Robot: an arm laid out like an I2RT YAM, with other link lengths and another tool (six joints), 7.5 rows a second.
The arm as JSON. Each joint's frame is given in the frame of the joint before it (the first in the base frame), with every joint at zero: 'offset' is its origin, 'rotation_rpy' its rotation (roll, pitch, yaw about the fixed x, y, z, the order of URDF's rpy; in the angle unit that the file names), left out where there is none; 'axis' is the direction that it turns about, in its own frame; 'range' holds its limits. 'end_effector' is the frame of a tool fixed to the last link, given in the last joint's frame.
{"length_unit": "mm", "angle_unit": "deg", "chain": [
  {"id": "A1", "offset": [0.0, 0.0, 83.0], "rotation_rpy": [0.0, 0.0, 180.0], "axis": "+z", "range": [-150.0, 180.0]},
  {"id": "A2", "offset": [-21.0, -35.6, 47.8], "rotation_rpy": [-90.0, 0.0, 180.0], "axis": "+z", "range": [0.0, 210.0]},
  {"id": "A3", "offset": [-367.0, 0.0, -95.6], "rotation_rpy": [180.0, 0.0, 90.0], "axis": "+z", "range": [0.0, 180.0]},
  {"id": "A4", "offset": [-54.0, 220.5, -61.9], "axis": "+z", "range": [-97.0, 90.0]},
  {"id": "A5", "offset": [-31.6, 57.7, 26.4], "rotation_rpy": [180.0, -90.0, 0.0], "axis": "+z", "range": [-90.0, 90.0]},
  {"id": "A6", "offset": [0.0, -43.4, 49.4], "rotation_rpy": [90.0, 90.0, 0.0], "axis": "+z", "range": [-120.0, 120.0]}
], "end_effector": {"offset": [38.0, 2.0, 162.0], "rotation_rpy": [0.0, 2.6, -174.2]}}
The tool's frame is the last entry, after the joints.
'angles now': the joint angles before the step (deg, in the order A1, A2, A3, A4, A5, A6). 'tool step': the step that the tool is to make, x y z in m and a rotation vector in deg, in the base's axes. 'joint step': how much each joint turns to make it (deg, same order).
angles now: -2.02 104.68 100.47 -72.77 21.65 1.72
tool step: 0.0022 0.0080 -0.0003 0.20 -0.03 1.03
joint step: 1.03 0.01 0.00 0.02 -0.20 0.05
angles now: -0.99 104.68 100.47 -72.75 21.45 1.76
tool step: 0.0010 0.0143 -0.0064 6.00 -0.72 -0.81
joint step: -0.59 0.00 0.00 0.05 -5.81 1.66
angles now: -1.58 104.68 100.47 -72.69 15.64 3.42
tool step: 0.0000 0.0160 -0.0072 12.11 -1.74 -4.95
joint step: -2.86 0.01 0.02 0.25 -11.39 4.90
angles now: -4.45 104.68 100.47 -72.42 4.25 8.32
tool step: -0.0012 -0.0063 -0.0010 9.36 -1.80 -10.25
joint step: -3.94 0.01 -0.03 0.72 -7.74 8.39
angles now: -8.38 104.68 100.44 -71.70 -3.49 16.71
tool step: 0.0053 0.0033 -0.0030 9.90 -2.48 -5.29
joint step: -3.67 0.02 -1.68 2.99 -9.44 4.20
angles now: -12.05 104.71 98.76 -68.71 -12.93 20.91
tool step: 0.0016 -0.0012 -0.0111 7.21 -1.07 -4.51
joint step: -2.95 -0.01 -3.91 4.26 -6.58 3.59
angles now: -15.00 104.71 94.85 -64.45 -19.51 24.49
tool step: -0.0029 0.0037 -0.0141 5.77 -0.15 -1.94
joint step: -2.04 0.00 -4.53 3.65 -5.42 1.49
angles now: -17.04 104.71 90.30 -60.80 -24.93 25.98
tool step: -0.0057 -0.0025 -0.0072 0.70 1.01 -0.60
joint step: -0.75 0.00 -1.54 0.34 -0.39 -0.06
